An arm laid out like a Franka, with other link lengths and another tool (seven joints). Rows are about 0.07 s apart.
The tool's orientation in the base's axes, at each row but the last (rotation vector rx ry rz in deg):
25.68, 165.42, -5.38
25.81, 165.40, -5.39
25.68, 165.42, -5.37
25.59, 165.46, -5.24
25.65, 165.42, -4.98
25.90, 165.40, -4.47
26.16, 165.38, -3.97
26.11, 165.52, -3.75
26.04, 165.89, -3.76
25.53, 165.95, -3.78
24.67, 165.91, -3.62
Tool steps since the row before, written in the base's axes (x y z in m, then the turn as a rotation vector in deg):
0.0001, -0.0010, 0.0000, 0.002, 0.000, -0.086
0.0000, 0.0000, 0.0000, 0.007, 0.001, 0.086
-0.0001, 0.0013, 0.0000, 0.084, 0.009, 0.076
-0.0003, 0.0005, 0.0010, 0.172, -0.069, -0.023
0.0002, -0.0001, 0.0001, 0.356, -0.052, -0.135
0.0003, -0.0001, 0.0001, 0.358, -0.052, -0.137
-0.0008, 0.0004, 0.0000, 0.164, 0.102, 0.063
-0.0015, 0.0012, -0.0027, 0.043, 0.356, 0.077
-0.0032, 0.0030, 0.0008, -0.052, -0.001, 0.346
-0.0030, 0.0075, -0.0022, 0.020, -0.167, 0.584
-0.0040, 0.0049, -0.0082, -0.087, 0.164, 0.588
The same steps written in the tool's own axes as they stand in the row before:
-0.0004, -0.0009, 0.0001, 0.017, 0.003, 0.084
0.0000, 0.0000, 0.0000, -0.025, 0.001, -0.082
0.0005, 0.0012, -0.0001, -0.092, 0.032, -0.058
0.0002, 0.0004, -0.0011, -0.175, -0.013, 0.064
-0.0002, 0.0000, 0.0000, -0.316, 0.063, 0.209
-0.0003, 0.0000, 0.0000, -0.317, 0.063, 0.212
0.0009, 0.0001, -0.0002, -0.136, 0.147, -0.036
0.0023, 0.0007, 0.0022, 0.050, 0.351, -0.094
0.0037, 0.0019, -0.0016, -0.026, -0.021, -0.348
0.0055, 0.0063, 0.0010, -0.192, -0.160, -0.554
0.0069, 0.0036, 0.0068, 0.001, 0.125, -0.604

